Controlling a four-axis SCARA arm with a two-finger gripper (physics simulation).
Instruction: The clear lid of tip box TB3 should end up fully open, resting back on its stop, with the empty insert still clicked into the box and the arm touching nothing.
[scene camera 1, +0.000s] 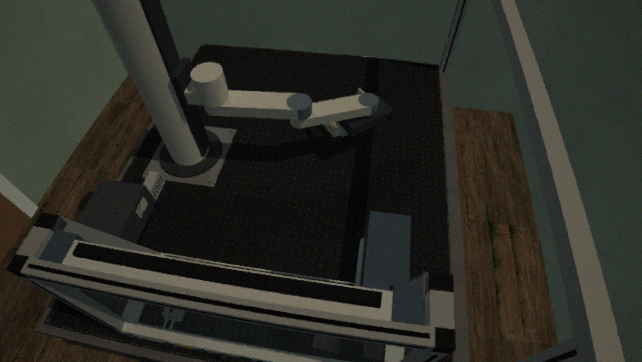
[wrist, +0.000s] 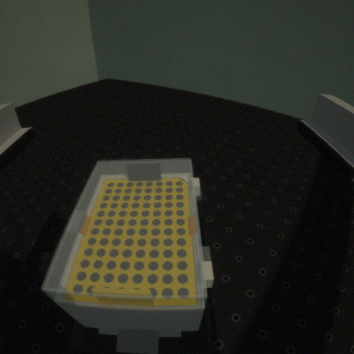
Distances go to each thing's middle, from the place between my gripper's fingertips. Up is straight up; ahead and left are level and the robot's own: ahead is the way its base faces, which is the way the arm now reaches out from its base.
The clear lid (wrist: 132, 241) lies 8 cm below my hand, 2 cm behind it and 1 cm to the right of it.
